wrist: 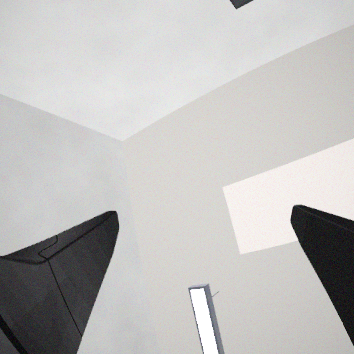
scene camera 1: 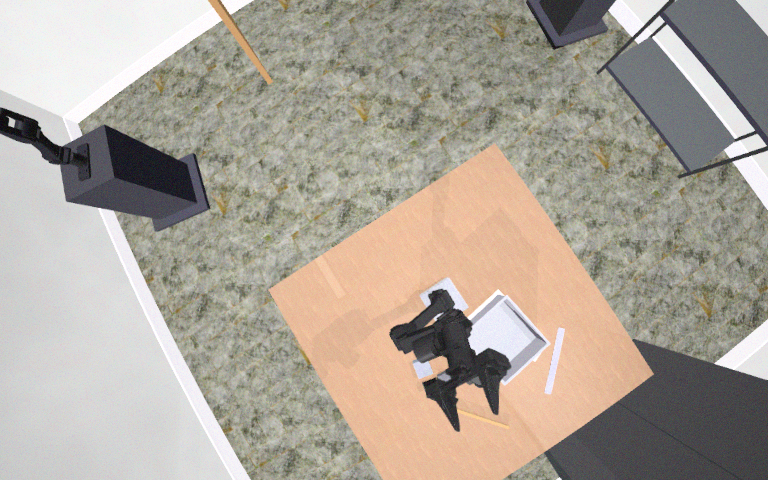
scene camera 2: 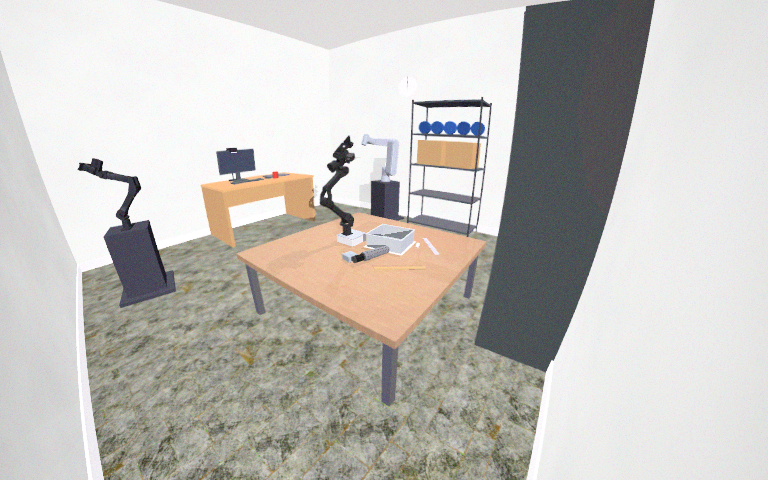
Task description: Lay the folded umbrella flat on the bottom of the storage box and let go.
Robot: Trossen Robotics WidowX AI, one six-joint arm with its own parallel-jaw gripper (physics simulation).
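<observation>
The folded umbrella, a grey patterned roll with a black handle, lies on the table in front of the storage box in scene camera 2, its handle end by a pale block. In scene camera 1 the arm hides most or all of it. The light grey open storage box stands upright beside the arm's base. My gripper is open and empty, high above the table. In the wrist view, wall and ceiling show between its fingers.
The pale block is near the umbrella's handle. A thin yellow stick lies in front of the box. A white strip lies beyond the box. A tall dark cabinet stands beside the table.
</observation>
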